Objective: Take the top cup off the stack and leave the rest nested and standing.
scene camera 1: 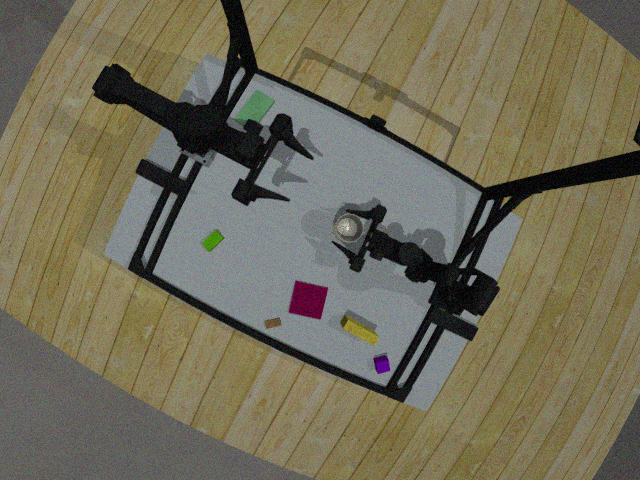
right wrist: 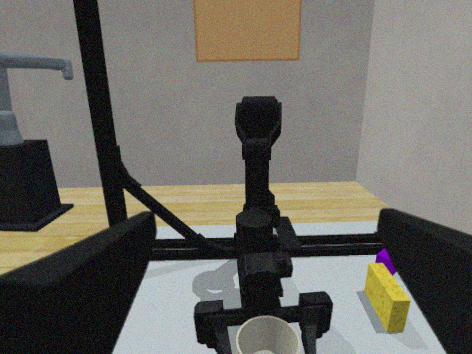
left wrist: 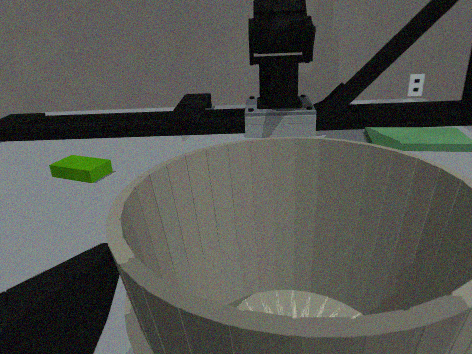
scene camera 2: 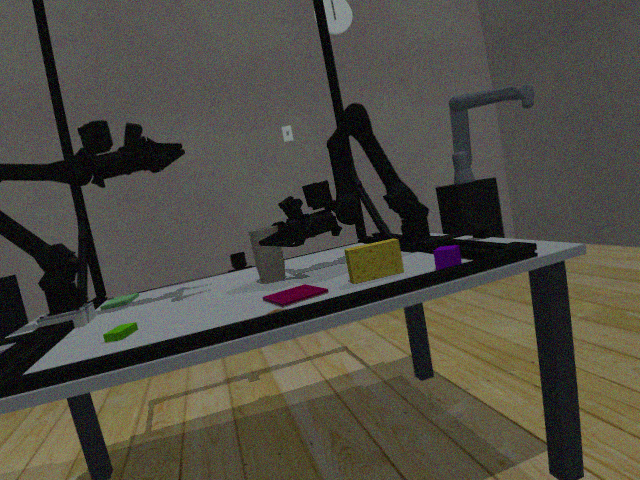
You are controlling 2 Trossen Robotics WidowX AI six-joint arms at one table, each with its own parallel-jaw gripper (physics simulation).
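Seen in the pictures: left gripper, between the fingertips: [scene camera 1: 338, 225] [left wrist: 266, 253] [scene camera 2: 256, 243]; right gripper, between the fingertips: [scene camera 1: 301, 179] [right wrist: 266, 220] [scene camera 2: 183, 148]; left arm's base, origin of its link: [scene camera 1: 449, 294] [scene camera 2: 417, 239]; right arm's base, origin of its link: [scene camera 1: 200, 143] [left wrist: 278, 103] [scene camera 2: 66, 310].
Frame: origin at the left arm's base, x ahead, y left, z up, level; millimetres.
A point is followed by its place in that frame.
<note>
The stack of pale grey-beige cups [scene camera 1: 347, 227] {z 63, x 396, y -53 mm} [scene camera 2: 270, 264] [right wrist: 267, 332] {z 90, x 366, y -45 mm} stands upright near the table's middle. In the left wrist view the top cup [left wrist: 280, 215] {z 89, x 428, y -51 mm} is large and close, open end up; part of another cup's edge shows below its rim at lower left. My left gripper [scene camera 1: 340, 226] {z 80, x 422, y -46 mm} [scene camera 2: 262, 241] {z 80, x 422, y -46 mm} is open and level with the stack's upper part, its fingers on either side of the cups with nothing gripped. One finger shows at lower left in the left wrist view; the other is hidden there. My right gripper [scene camera 1: 300, 178] {z 341, x 545, y -80 mm} [scene camera 2: 181, 149] {z 341, x 545, y -80 mm} is open and empty, high above the table.
A magenta square [scene camera 1: 308, 299] {z -14, x 405, y 185 mm} [scene camera 2: 295, 294] {z -13, x 407, y 204 mm}, yellow block [scene camera 1: 359, 329] {z 48, x 241, y 198 mm} [scene camera 2: 374, 260] {z 17, x 236, y 220 mm}, purple cube [scene camera 1: 382, 363] {z 18, x 116, y 278 mm} [scene camera 2: 447, 256] {z 5, x 121, y 305 mm} and small brown block [scene camera 1: 272, 322] {z -14, x 476, y 296 mm} lie toward the near edge. A lime block [scene camera 1: 212, 240] {z -7, x 739, y 142 mm} [left wrist: 80, 169] {z -7, x 718, y 135 mm} and pale green slab [scene camera 1: 255, 106] {z -11, x 798, y -286 mm} [left wrist: 425, 139] {z -11, x 777, y -278 mm} lie farther left.
</note>
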